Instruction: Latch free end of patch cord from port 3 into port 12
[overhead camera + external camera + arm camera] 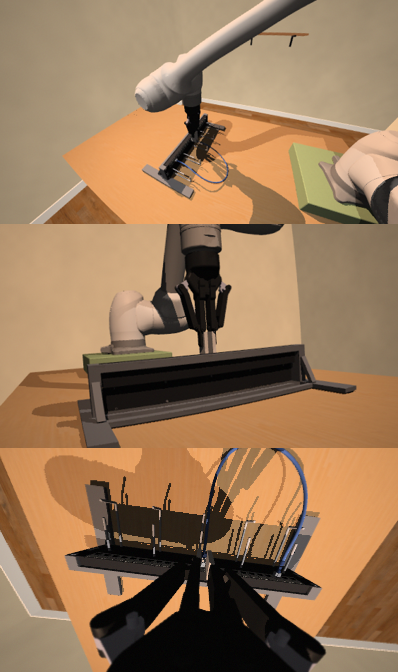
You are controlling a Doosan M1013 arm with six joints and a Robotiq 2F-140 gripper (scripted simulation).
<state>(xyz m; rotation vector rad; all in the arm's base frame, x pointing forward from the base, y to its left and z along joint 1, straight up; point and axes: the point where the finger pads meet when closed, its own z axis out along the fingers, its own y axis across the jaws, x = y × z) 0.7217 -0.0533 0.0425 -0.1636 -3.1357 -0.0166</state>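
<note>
Now: hand 10 mm short of the plug and 30 mm above it.
</note>
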